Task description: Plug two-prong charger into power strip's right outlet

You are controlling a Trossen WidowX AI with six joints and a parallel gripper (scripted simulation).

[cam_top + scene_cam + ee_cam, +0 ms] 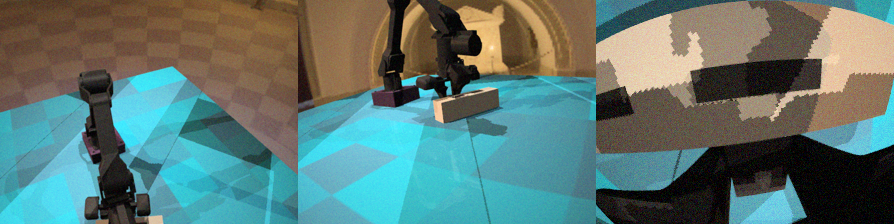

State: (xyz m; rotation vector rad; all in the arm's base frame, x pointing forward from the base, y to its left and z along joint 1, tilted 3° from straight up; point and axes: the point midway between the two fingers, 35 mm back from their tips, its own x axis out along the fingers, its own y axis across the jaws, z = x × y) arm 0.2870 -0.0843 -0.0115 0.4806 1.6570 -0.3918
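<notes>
Right now my gripper tip is 1 cm short of the dark two-prong charger, 1 cm to the left of it and 1 cm below it.
</notes>
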